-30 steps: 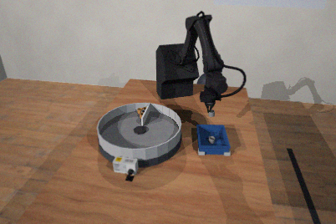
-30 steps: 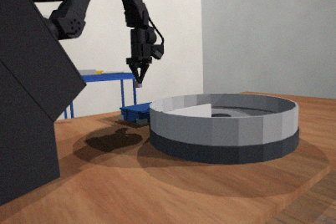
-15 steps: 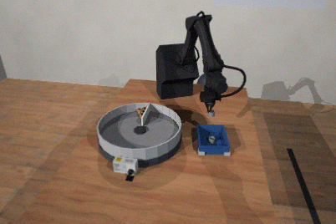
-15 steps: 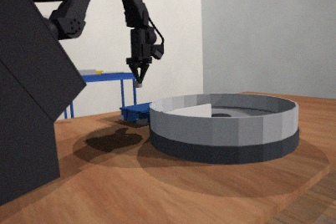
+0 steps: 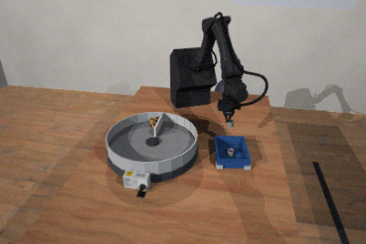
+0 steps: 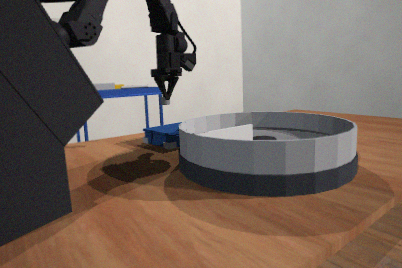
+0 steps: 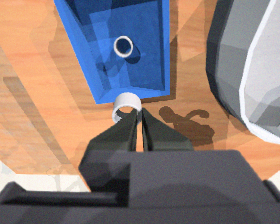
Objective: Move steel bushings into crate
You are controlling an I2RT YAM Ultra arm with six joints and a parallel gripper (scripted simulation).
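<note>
Right now the blue crate is 140 mm below my hand, 40 mm to the left of it and 40 mm ahead of it. From my hand the other things lie so: grey turntable: 290 mm to the right, 200 mm ahead, 110 mm below.
</note>
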